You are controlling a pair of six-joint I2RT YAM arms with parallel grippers.
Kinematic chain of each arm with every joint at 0, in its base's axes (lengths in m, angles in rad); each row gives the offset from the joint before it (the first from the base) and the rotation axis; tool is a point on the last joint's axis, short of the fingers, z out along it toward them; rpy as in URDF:
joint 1: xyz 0 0 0.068 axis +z
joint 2: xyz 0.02 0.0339 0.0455 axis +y
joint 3: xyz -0.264 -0.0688 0 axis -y
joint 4: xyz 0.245 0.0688 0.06 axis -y
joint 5: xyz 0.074 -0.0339 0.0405 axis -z
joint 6: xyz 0.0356 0 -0.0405 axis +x
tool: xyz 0 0 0 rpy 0 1.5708 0
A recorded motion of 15 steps. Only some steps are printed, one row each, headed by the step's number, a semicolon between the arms.
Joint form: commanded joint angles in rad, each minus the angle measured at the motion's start. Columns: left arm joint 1, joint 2, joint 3, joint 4, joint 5, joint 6; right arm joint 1, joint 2, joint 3, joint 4, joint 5, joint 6.
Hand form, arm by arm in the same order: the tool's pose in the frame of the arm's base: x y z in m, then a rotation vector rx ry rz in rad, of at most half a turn. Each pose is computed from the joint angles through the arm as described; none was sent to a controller.
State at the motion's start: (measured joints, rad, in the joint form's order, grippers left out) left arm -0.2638 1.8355 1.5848 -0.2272 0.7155 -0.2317; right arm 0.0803 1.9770 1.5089 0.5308 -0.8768 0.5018
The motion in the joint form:
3: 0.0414 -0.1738 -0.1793 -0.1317 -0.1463 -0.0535; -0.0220 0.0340 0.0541 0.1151 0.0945 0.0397
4: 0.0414 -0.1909 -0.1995 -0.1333 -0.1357 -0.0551; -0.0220 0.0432 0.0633 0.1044 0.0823 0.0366
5: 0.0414 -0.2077 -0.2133 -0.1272 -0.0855 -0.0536; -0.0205 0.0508 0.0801 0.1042 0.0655 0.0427
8: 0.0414 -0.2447 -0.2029 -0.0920 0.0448 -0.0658; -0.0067 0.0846 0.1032 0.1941 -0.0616 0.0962
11: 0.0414 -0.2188 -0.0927 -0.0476 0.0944 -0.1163; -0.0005 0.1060 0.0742 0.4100 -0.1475 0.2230
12: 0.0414 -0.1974 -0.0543 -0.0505 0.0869 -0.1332; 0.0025 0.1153 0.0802 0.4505 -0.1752 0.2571
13: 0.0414 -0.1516 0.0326 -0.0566 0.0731 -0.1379; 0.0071 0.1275 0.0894 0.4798 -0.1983 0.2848
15: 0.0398 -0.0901 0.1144 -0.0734 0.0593 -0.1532; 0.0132 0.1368 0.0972 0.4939 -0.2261 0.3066
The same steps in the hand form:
3: 0.3675 -0.1028 0.3124 0.2631 2.2016 -0.9058; 0.4744 0.0528 0.3198 -0.3372 1.4753 1.0200
4: 0.3626 -0.1020 0.3117 0.2664 2.2055 -0.9186; 0.4764 0.0533 0.3177 -0.3458 1.4850 1.0282
5: 0.3577 -0.1024 0.3141 0.3009 2.1887 -0.9718; 0.4780 0.0545 0.3198 -0.3616 1.4795 1.0425
8: 0.3492 -0.1041 0.3350 0.3973 2.0880 -1.1058; 0.4792 0.0641 0.3198 -0.4877 1.4324 1.1492
11: 0.3586 -0.1075 0.3680 0.4292 1.9728 -1.1612; 0.4729 0.0683 0.3183 -0.5731 1.3442 1.2408
12: 0.3643 -0.1086 0.3731 0.4133 1.9673 -1.1617; 0.4723 0.0702 0.3190 -0.6007 1.3301 1.2686
13: 0.3761 -0.1109 0.3854 0.4120 1.9370 -1.1446; 0.4727 0.0729 0.3184 -0.6240 1.3228 1.2937
15: 0.3912 -0.1147 0.3883 0.3905 1.9418 -1.1418; 0.4729 0.0763 0.3174 -0.6501 1.3260 1.3220

